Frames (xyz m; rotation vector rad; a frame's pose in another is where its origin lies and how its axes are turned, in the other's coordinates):
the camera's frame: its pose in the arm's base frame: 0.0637 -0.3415 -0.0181 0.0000 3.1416 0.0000
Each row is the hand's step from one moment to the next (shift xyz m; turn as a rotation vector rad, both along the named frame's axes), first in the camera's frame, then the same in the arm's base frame.
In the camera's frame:
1: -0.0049 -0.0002 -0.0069 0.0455 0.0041 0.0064
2: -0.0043 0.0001 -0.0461 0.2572 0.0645 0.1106
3: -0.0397 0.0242 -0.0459 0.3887 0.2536 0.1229
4: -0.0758 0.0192 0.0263 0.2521 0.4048 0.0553
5: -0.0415 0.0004 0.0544 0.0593 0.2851 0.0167
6: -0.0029 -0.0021 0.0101 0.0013 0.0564 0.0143
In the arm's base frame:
1: 0.0049 -0.0002 0.0069 -0.0455 0.0041 -0.0064
2: 0.0043 0.0001 0.0461 -0.2572 0.0645 -0.1106
3: 0.0397 0.0242 0.0459 -0.3887 0.2536 -0.1229
4: 0.0758 0.0192 -0.0263 -0.2521 0.4048 -0.0553
5: 0.0415 0.0004 -0.0544 -0.0593 0.2851 -0.0167
6: 0.0029 -0.0021 -0.0101 -0.0013 0.0564 -0.0143

